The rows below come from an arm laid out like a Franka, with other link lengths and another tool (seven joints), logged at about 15 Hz.
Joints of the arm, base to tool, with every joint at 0 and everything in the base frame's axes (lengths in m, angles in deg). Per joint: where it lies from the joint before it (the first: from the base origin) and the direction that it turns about. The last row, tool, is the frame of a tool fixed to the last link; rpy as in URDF.
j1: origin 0 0 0.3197 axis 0 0 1
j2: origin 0 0 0 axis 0 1 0
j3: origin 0 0 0.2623 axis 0 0 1
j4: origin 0.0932 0 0 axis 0 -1 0
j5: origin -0.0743 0 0.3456 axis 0 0 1
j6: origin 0 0 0 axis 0 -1 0
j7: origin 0.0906 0 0 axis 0 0 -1
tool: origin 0.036 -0.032 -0.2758 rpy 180 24.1 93.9
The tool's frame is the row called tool.
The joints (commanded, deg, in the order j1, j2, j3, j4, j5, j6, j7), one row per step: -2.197, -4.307, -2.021, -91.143, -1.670, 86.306, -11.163; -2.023, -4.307, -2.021, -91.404, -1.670, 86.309, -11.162; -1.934, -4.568, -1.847, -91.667, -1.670, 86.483, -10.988; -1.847, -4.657, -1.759, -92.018, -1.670, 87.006, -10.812; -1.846, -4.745, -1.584, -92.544, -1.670, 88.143, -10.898; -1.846, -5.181, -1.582, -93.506, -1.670, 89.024, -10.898; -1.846, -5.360, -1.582, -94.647, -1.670, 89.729, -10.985; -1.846, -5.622, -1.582, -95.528, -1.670, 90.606, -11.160; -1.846, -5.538, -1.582, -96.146, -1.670, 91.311, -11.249; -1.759, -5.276, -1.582, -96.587, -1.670, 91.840, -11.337; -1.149, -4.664, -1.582, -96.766, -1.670, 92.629, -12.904; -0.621, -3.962, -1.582, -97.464, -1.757, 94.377, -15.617; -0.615, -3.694, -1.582, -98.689, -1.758, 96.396, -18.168
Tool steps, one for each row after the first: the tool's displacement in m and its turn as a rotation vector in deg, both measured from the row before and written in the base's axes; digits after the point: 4 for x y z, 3 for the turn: -0.0006, 0.0017, -0.0021, 0.019, 0.257, 0.174; -0.0001, 0.0024, 0.0007, -0.019, -0.176, 0.094; 0.0014, 0.0015, -0.0009, -0.024, -0.265, 0.014; 0.0039, 0.0016, -0.0009, -0.056, -0.695, 0.293; 0.0005, 0.0000, -0.0018, -0.010, -0.355, 0.028; -0.0006, 0.0002, -0.0062, 0.019, 0.259, 0.109; 0.0009, 0.0001, -0.0028, -0.010, -0.253, 0.200; 0.0014, 0.0000, -0.0043, -0.003, 0.000, 0.109; 0.0014, 0.0009, -0.0050, 0.003, 0.177, 0.190; 0.0051, 0.0068, -0.0056, -0.028, 0.045, 2.198; 0.0080, 0.0066, -0.0086, -0.148, -0.266, 3.294; 0.0060, 0.0020, -0.0082, -0.072, -0.450, 2.616
